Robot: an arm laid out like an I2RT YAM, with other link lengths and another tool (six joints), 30 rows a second.
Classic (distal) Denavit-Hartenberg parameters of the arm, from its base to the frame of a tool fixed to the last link. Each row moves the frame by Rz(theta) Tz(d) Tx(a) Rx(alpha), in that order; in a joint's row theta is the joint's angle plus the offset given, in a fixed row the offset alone. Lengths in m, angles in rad.
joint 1: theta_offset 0; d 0.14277; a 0.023; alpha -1.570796
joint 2: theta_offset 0; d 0; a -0.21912; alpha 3.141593
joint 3: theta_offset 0.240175; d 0; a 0.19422; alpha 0
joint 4: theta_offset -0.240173; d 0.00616; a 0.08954; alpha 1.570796
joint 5: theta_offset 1.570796; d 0.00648; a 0; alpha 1.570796
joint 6: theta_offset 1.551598; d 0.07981; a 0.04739; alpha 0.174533
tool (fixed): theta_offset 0; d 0.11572; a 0; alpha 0
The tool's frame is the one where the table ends.
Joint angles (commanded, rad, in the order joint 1, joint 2, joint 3, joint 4, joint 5, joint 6), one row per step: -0.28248, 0.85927, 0.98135, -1.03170, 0.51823, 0.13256; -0.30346, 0.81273, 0.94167, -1.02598, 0.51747, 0.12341; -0.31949, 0.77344, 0.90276, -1.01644, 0.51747, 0.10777; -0.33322, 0.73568, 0.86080, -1.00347, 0.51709, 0.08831; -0.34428, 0.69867, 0.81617, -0.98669, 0.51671, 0.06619; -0.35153, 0.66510, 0.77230, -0.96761, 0.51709, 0.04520; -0.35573, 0.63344, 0.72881, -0.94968, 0.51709, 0.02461; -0.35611, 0.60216, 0.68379, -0.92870, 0.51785, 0.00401; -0.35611, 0.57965, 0.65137, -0.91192, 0.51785, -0.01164; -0.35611, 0.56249, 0.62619, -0.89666, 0.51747, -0.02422; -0.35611, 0.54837, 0.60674, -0.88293, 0.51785, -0.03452
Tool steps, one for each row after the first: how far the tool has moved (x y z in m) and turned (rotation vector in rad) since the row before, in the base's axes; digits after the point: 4 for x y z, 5 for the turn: -0.0083, -0.0015, -0.0040, -0.00647, -0.00646, -0.01427; -0.0065, -0.0014, -0.0044, -0.00879, 0.00054, -0.00545; -0.0057, -0.0012, -0.0052, -0.00962, 0.00416, -0.00042; -0.0047, -0.0011, -0.0058, -0.01078, 0.00568, 0.00393; -0.0034, -0.0010, -0.0059, -0.01086, 0.00563, 0.00639; -0.0029, -0.0005, -0.0063, -0.00958, 0.00788, 0.00933; -0.0019, -0.0004, -0.0065, -0.01057, 0.00708, 0.01258; -0.0008, -0.0004, -0.0046, -0.00817, 0.00397, 0.01016; -0.0001, -0.0004, -0.0034, -0.00695, 0.00150, 0.00837; 0.0003, -0.0006, -0.0022, -0.00708, -0.00089, 0.00634
